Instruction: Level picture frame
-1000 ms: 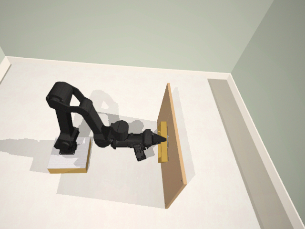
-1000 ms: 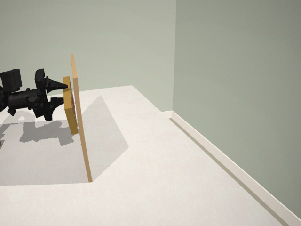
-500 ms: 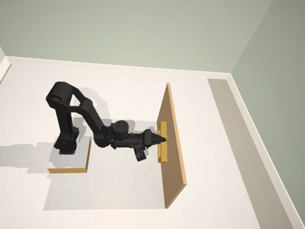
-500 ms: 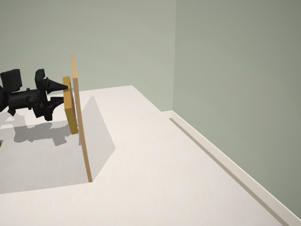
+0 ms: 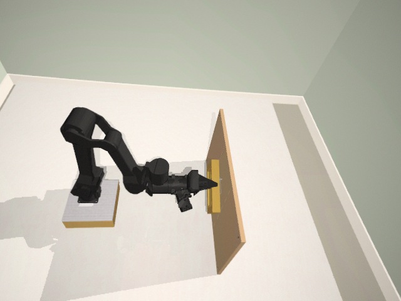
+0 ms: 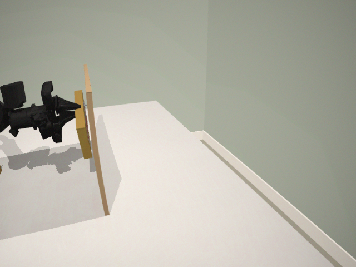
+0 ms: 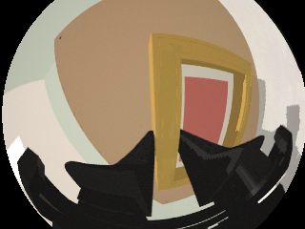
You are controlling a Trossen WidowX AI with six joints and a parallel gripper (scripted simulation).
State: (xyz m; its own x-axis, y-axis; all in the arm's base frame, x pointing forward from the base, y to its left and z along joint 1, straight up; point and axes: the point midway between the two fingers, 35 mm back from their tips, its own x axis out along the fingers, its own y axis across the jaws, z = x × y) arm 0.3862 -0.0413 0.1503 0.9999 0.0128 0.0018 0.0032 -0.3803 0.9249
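Right now my gripper tip is 5 cm above the yellow picture frame, 2 cm to the right of it and 1 cm short of it. From my gripper tip the other things lie so: wall board 6 cm below, 2 cm to the left, 2 cm ahead.
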